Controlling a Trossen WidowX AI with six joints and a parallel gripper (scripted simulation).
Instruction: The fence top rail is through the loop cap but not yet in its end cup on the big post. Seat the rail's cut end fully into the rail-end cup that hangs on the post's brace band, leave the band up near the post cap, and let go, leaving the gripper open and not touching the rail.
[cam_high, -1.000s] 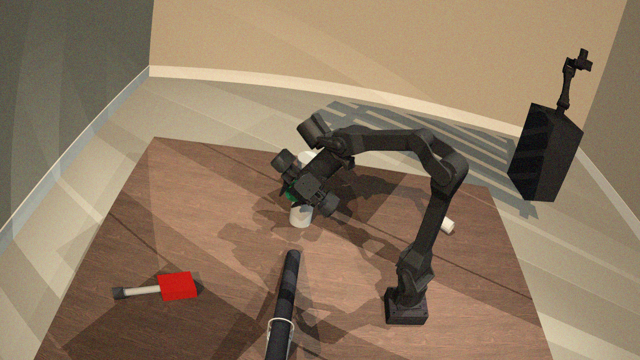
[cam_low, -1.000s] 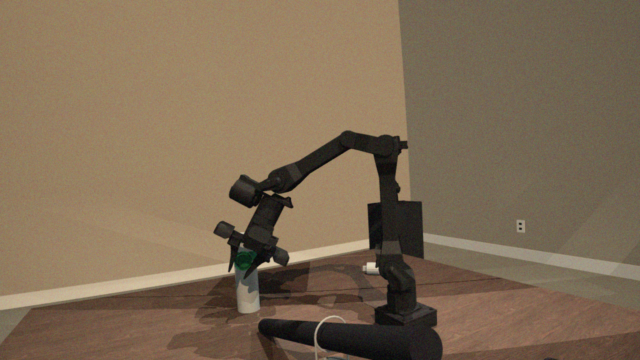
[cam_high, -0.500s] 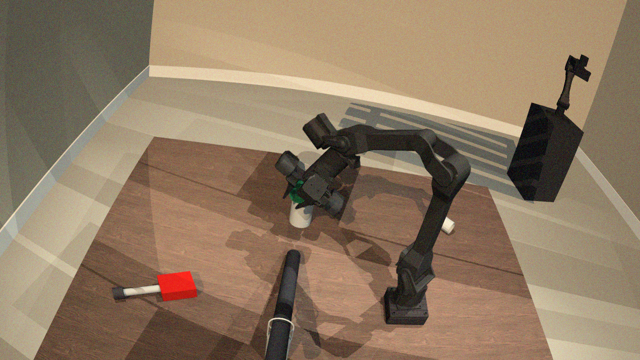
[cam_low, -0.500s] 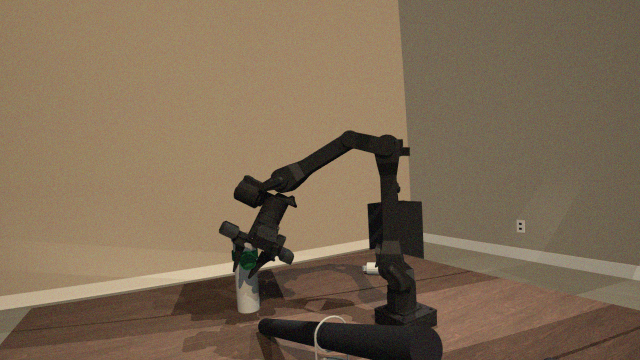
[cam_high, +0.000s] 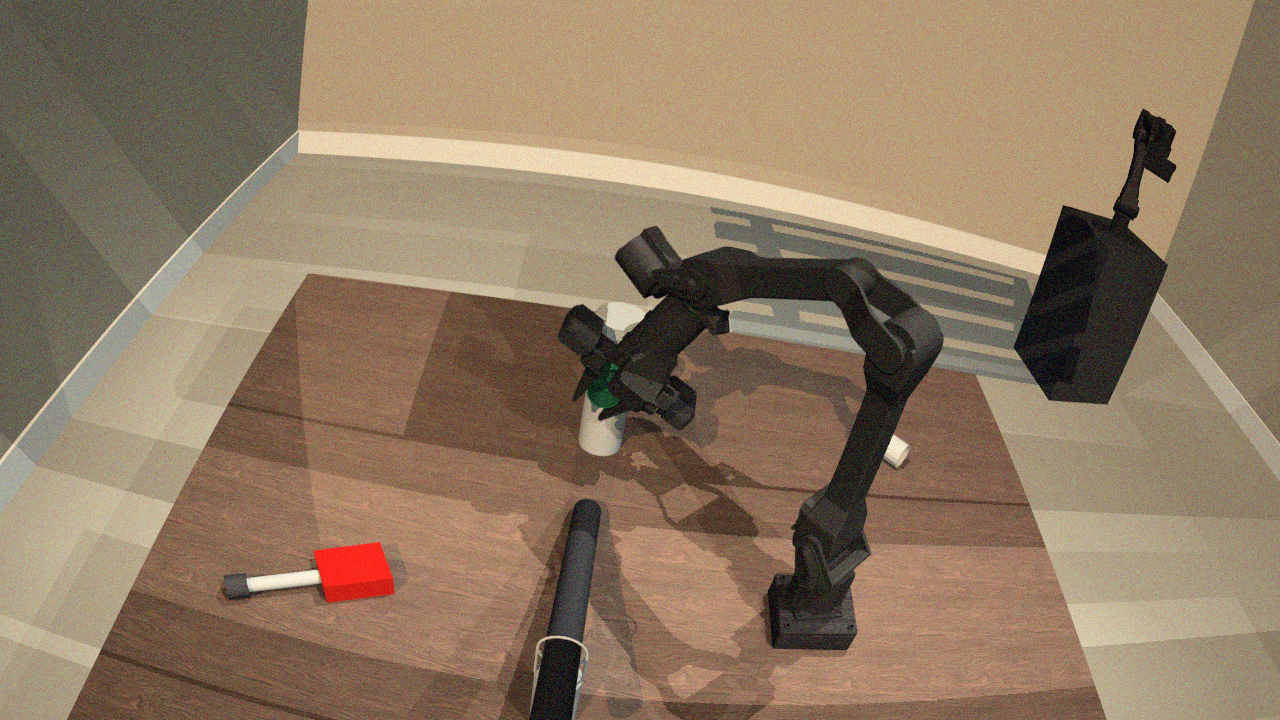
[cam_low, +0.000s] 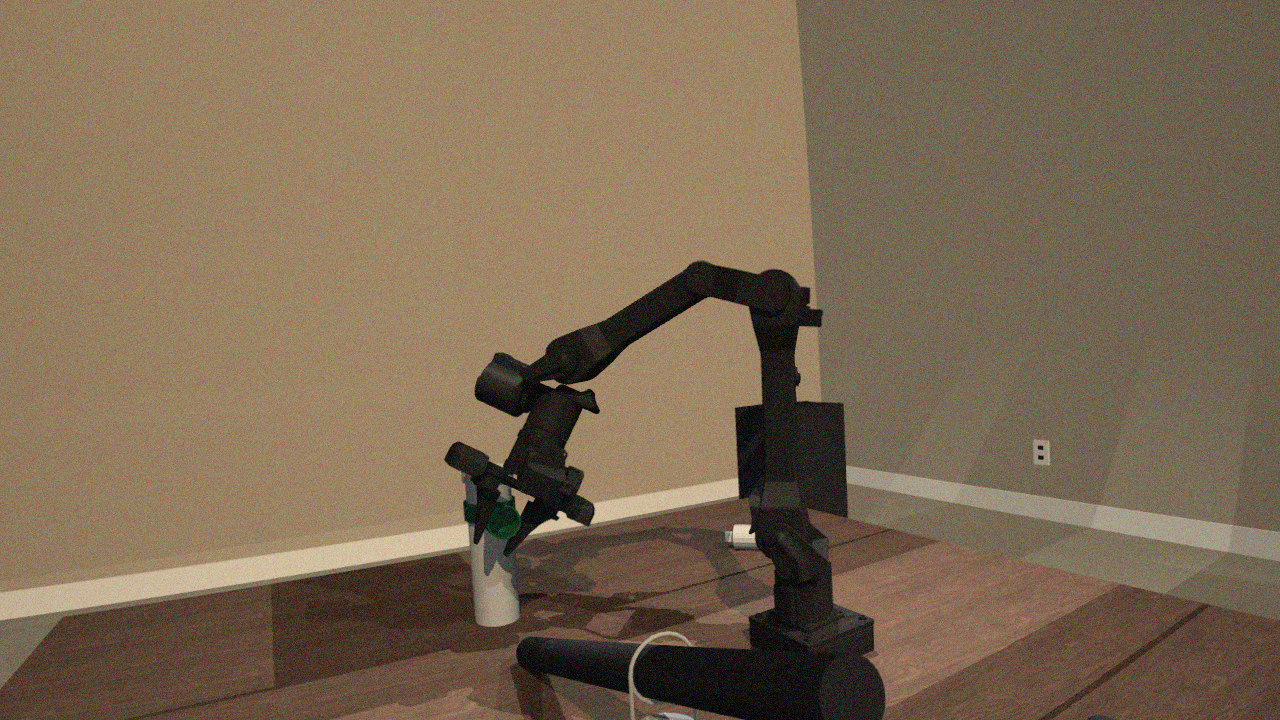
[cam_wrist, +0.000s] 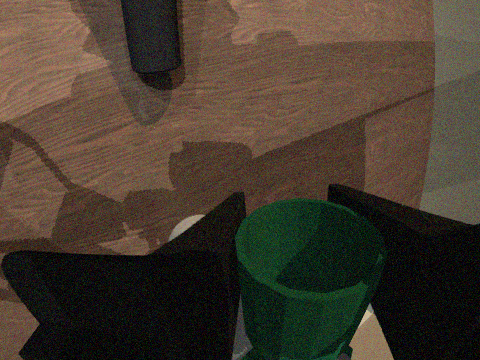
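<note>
Now: gripper tip 20 mm past the rail-end cup, 20 mm to the left of it and 30 mm below it. Round my gripper tip: white fitting (490 mm behind, 80 mm to the right, 100 mm below).
</note>
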